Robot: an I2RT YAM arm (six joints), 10 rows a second.
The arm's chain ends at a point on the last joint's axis. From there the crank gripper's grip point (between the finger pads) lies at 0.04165 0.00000 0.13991 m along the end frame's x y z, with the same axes.
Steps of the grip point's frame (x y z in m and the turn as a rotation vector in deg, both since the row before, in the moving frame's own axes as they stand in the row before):
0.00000 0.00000 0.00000 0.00 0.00 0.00
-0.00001 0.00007 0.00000 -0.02 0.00 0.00
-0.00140 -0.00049 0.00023 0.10 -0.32 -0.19
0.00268 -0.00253 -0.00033 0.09 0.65 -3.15
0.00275 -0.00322 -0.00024 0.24 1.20 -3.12
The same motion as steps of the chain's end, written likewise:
0.00000 0.00000 0.00000 0.00 0.00 0.00
-0.00001 0.00002 0.00000 -0.02 0.00 0.00
-0.00062 -0.00011 0.00000 0.10 -0.32 -0.19
0.00117 0.00002 0.00015 0.09 0.65 -3.15
-0.00009 -0.00029 0.00067 0.24 1.20 -3.12

